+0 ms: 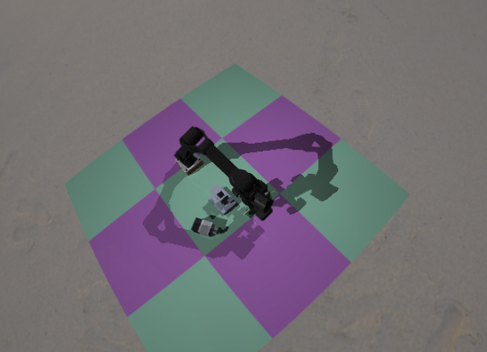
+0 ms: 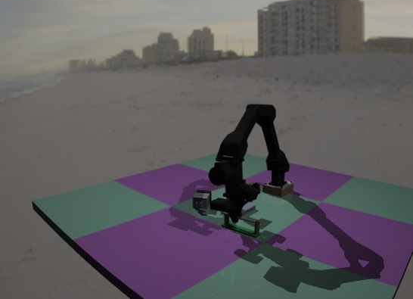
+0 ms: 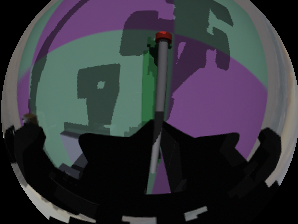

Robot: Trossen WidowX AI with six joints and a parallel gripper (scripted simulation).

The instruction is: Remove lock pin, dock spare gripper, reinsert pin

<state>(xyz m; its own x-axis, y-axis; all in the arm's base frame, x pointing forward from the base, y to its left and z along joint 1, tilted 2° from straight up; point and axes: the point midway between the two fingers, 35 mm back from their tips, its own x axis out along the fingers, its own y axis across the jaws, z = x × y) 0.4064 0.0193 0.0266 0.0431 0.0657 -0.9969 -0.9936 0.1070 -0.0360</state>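
Right now my gripper tip is 2 cm to the right of the green cradle. From my gripper tip the other things lie so: spare gripper 21 cm to the right, 10 cm behind; then grey mount 13 cm behind, 6 cm to the right, 3 cm above.
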